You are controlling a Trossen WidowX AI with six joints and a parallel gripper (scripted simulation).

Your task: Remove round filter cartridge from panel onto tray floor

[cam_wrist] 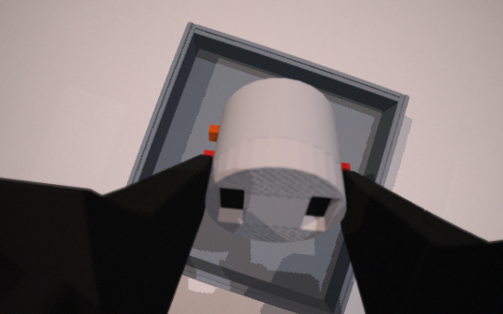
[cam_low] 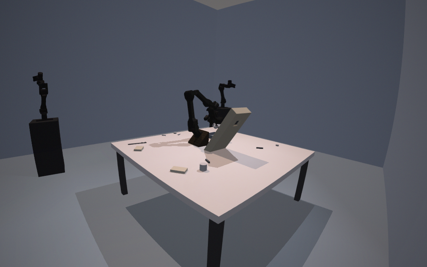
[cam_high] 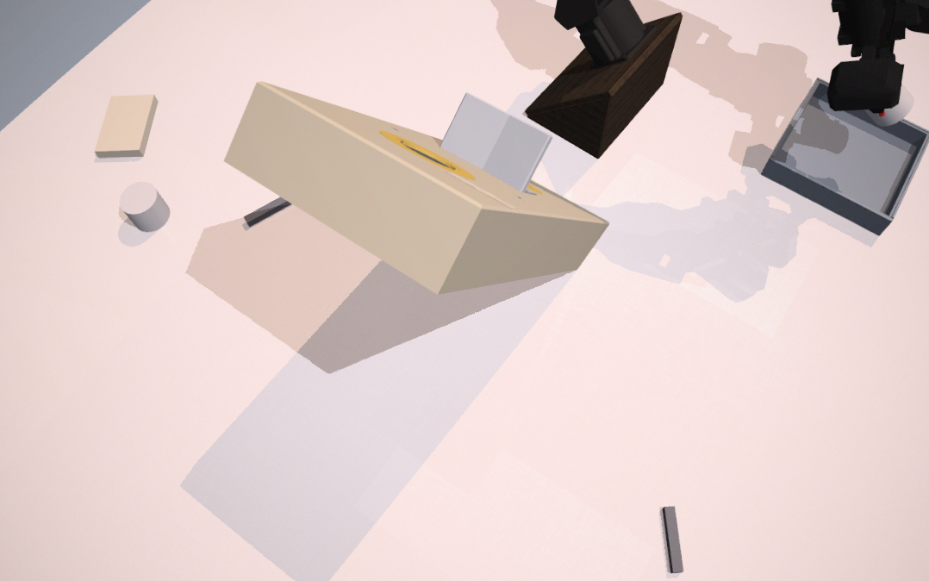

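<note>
My gripper tip is right at the round filter cartridge. Also, from my gripper tip: grey tray: 1 cm to the left, 11 cm below.
</note>
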